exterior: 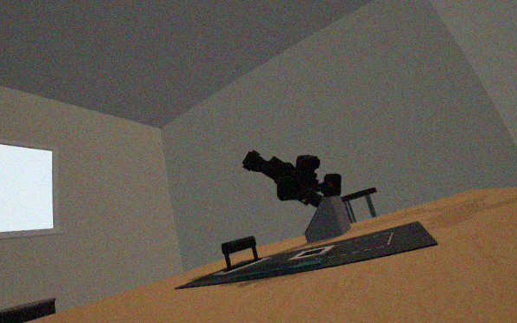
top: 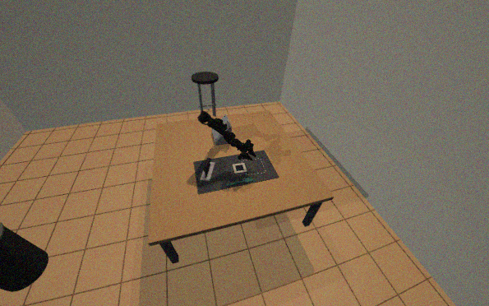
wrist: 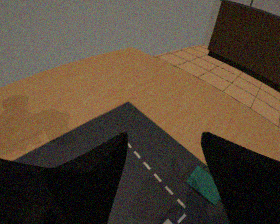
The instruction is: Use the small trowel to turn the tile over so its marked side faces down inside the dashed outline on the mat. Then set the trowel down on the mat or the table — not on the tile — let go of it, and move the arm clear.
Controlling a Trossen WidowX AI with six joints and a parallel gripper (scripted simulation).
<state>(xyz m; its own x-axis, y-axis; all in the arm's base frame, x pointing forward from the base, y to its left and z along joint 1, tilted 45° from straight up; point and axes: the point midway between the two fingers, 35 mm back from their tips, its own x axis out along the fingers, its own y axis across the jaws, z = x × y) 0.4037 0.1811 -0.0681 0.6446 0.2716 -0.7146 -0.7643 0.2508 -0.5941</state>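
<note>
Now: the tile 140 mm below my gripper tip, 110 mm to the right of it and 40 mm behind it. The rest, counted from my gripper tip: dark mat: 160 mm below, 140 mm to the right, 40 mm behind; then trowel: 140 mm below, 100 mm to the right, 100 mm ahead.
</note>
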